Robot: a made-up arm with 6 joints.
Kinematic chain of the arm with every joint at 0, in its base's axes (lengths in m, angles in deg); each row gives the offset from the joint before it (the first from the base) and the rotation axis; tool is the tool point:
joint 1: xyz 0 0 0.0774 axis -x
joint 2: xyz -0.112 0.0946 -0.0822 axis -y
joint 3: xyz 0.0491 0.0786 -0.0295 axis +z
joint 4: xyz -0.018 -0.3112 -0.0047 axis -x
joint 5: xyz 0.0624 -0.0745 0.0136 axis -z
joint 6: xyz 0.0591 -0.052 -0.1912 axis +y
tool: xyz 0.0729 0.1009 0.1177
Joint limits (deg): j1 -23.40..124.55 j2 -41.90..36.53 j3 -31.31..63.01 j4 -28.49..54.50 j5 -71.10..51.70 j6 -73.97..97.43
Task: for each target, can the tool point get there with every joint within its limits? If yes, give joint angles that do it. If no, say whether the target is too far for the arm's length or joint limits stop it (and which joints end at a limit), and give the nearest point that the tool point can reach.
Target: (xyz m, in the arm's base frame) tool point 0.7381 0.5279 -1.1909
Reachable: no: too far | nearest point 0.2978 0.2469 -0.5157 | short by 0.854 m
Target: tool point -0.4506 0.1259 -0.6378
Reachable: no: joint limits stop it (at a limit: joint 1, joint 2, joint 4, joint 5, joint 6) | nearest point -0.2174 0.0055 -0.4199 | short by 0.341 m
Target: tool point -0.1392 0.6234 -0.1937
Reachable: no: joint limits stop it (at a limit: joint 1, joint 2, joint 3, joint 4) | nearest point -0.0603 0.4377 -0.2515 | short by 0.210 m
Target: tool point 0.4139 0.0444 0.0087
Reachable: yes | joints 106.86 25.79 48.41 26.21 19.92 32.11
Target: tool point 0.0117 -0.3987 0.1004
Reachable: yes | joints 49.98 -6.12 -19.99 15.41 1.57 56.87
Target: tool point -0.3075 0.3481 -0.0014
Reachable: no: joint limits stop it (at a limit: joint 1, joint 2, joint 3, joint 4, joint 5) | nearest point -0.1321 0.2998 -0.1676 | short by 0.246 m
